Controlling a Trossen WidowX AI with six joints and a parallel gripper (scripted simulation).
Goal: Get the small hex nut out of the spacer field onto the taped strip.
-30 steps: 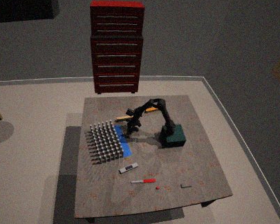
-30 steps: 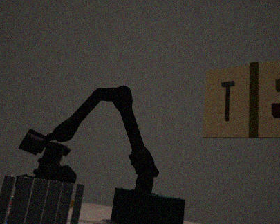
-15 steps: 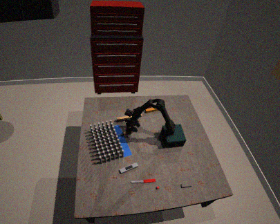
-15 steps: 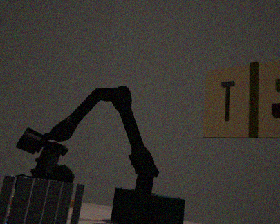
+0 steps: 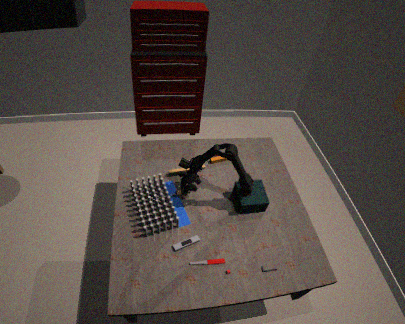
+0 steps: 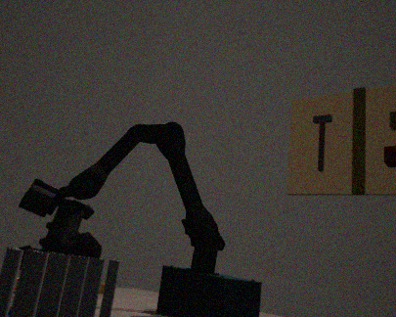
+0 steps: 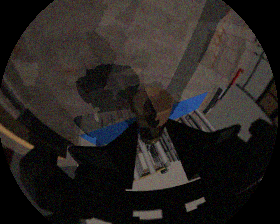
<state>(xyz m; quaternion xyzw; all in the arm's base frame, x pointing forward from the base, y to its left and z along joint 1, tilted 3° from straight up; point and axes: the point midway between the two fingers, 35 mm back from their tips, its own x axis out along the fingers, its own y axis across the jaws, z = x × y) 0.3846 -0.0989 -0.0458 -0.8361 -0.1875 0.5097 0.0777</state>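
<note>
Now: gripper tip 50 mm to the right of the blue taped strip, 50 mm short of it and 40 mm above it. The rest, counted from my gripper tip: red-handled tool 310 mm to the right, 90 mm behind, 30 mm below; orange block 350 mm behind, 310 mm to the right, 20 mm below; hook tool 100 mm ahead, 30 mm to the left.
</note>
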